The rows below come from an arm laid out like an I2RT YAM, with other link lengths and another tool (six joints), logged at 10 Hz.
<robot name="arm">
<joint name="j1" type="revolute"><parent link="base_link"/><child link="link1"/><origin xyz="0.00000 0.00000 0.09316" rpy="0.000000 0.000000 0.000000"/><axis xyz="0 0 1"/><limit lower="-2.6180" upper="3.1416"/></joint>
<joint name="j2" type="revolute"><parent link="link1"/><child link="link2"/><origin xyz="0.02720 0.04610 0.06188" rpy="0.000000 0.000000 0.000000"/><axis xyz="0 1 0"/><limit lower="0.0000" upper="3.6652"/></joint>
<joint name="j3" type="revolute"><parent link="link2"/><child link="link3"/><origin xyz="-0.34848 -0.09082 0.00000" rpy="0.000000 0.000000 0.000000"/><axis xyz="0 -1 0"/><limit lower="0.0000" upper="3.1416"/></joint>
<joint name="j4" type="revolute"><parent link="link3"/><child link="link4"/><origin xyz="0.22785 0.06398 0.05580" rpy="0.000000 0.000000 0.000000"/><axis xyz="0 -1 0"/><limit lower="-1.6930" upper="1.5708"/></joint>
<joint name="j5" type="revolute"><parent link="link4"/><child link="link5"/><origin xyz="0.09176 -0.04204 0.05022" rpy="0.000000 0.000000 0.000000"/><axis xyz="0 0 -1"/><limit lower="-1.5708" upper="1.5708"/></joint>
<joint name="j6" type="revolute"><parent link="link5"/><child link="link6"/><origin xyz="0.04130 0.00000 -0.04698" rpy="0.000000 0.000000 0.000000"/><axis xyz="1 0 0"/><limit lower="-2.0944" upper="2.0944"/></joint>
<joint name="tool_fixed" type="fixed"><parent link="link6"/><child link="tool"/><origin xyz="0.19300 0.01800 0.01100" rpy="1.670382 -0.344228 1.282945"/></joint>
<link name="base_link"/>
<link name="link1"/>
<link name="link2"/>
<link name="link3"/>
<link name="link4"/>
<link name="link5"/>
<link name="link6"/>
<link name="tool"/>
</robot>
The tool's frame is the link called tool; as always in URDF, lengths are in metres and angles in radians.
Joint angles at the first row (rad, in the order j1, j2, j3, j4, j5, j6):
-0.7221, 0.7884, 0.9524, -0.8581, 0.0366, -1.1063
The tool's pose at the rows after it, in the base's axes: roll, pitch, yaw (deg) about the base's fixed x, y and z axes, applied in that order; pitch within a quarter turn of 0, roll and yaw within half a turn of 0; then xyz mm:
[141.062 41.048 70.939 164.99 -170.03 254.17]
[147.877 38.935 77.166 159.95 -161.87 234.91]
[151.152 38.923 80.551 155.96 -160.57 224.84]
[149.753 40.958 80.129 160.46 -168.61 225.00]
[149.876 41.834 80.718 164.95 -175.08 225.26]
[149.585 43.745 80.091 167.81 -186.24 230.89]
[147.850 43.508 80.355 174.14 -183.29 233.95]
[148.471 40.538 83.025 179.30 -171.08 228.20]
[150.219 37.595 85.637 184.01 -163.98 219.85]
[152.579 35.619 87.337 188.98 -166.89 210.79]
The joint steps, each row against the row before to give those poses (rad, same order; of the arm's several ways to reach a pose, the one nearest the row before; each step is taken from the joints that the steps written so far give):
-0.0521, 0.0848, 0.0258, -0.0812, -0.0326, -0.0346
-0.0010, 0.0481, 0.0033, -0.0529, -0.0125, -0.0327
0.0001, 0.0174, -0.0113, -0.0087, 0.0063, -0.0327
0.0004, -0.0069, -0.0271, 0.0559, 0.0105, -0.0173
0.0001, 0.0170, -0.0026, 0.0270, 0.0055, -0.0151
-0.0007, 0.0129, 0.0088, 0.0266, 0.0242, -0.0100
0.0003, -0.0043, -0.0014, 0.0129, -0.0282, -0.0098
-0.0006, 0.0176, 0.0053, -0.0248, -0.0538, -0.0085
0.0009, 0.0389, 0.0068, -0.0189, -0.0353, -0.0060
-0.0006, 0.0571, 0.0081, 0.0012, -0.0068, -0.0024

